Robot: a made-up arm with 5 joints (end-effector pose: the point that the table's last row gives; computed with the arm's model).
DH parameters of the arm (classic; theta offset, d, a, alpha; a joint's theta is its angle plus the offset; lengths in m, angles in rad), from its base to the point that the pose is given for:
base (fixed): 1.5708 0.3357 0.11 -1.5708
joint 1: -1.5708 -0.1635 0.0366 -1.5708
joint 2: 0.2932 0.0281 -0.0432 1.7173
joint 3: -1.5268 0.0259 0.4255 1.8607
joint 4: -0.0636 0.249 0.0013 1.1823
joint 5: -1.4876 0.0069 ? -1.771
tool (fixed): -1.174 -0.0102 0 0
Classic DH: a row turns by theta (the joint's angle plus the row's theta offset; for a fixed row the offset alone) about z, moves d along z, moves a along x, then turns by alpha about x.
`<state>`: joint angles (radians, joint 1 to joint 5).
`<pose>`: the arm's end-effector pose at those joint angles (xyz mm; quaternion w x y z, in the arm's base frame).
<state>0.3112 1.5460 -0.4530 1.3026 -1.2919</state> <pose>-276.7 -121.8 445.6 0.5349 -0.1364 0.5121 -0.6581</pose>
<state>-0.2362 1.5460 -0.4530 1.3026 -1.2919</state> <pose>-276.7 -145.2 308.9 0.5518 0.0132 0.6709 -0.4952</pose>
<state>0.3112 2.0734 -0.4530 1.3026 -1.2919</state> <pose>-218.4 -53.9 656.9 0.3368 -0.2542 0.6380 -0.6442</pose>
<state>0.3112 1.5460 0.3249 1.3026 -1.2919</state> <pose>22.7 -326.5 396.1 0.7165 -0.2963 0.5210 -0.3568</pose>
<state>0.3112 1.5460 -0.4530 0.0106 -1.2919</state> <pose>-264.0 -88.5 462.3 0.6714 0.3077 0.6294 -0.2417</pose>
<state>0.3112 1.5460 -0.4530 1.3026 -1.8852</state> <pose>-290.1 -108.5 448.8 0.4570 -0.1692 0.7307 -0.4781</pose>
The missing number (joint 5, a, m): 0.0312
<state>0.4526 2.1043 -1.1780 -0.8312 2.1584</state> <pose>-258.6 347.1 656.5 0.5149 -0.2266 0.5288 0.6355</pose>
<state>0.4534 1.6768 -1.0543 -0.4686 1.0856</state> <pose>-353.4 174.7 498.6 0.0772 -0.5540 0.2706 0.7835</pose>
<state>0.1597 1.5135 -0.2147 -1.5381 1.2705</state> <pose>-184.6 -211.5 381.6 0.1996 -0.5830 -0.5329 0.5799</pose>
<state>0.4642 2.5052 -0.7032 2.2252 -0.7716</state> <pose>-84.6 158.8 842.2 0.0248 -0.7523 0.1873 -0.6311</pose>
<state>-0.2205 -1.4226 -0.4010 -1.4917 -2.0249</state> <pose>594.0 -133.6 192.6 0.3430 -0.5749 -0.5308 0.5197</pose>
